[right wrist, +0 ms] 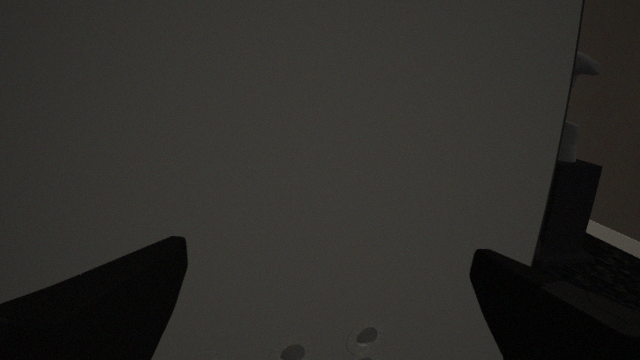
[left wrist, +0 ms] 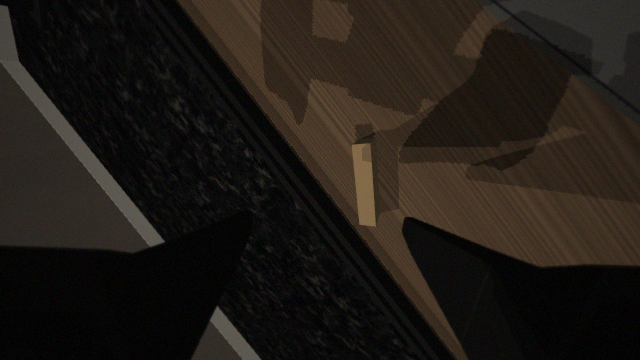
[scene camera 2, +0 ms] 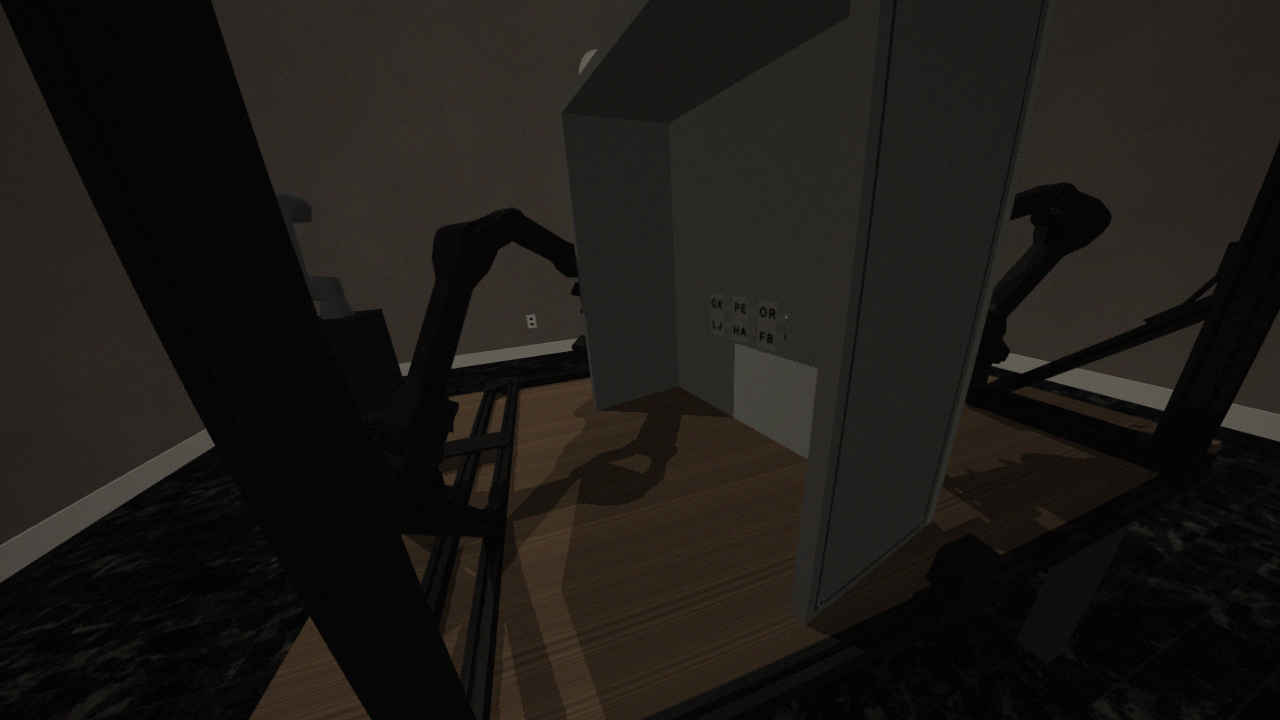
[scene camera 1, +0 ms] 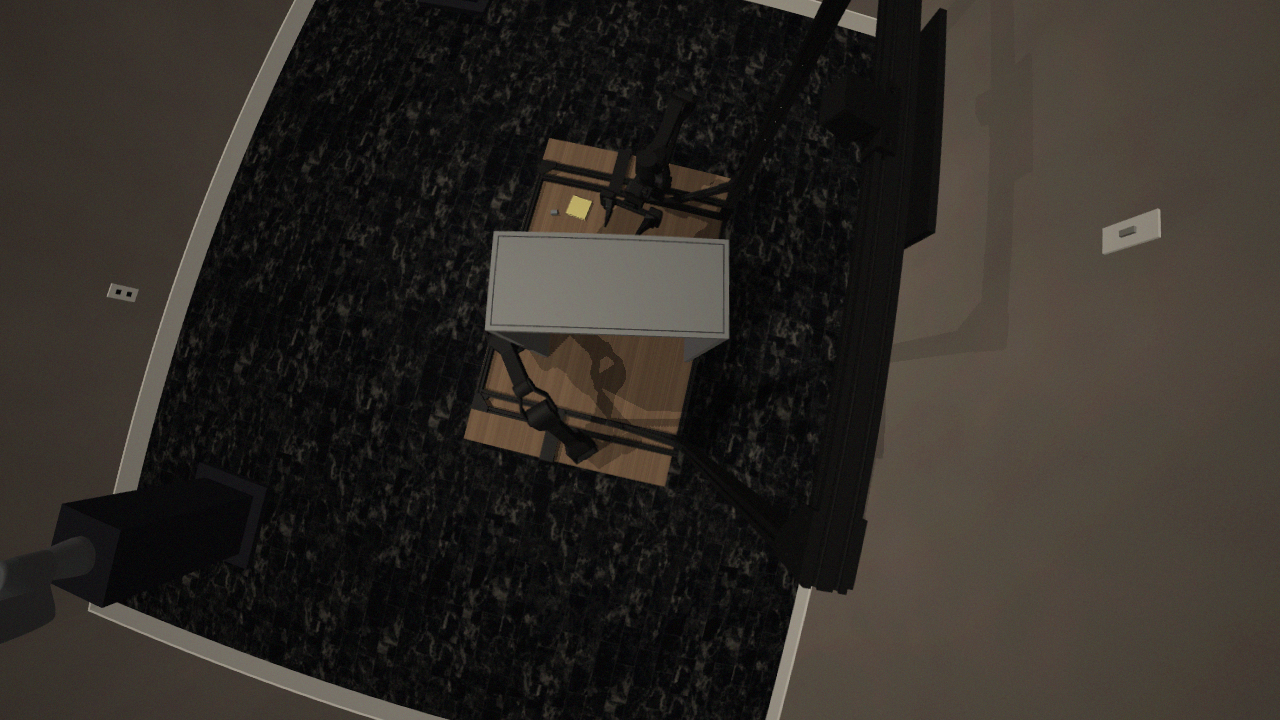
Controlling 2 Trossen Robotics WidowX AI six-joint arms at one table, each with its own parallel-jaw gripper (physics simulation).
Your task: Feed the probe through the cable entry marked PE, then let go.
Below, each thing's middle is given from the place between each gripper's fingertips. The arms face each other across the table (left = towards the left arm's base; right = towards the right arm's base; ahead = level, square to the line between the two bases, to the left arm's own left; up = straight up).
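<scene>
Tan probe (left wrist: 364, 151): 33 cm ahead of my right hand, 32 cm to the left of it and 33 cm below it.
My left hand is 6 cm above the tan probe and 1 cm past it. By its middle, the probe is nearer to my left hand than to my right hand.
</scene>
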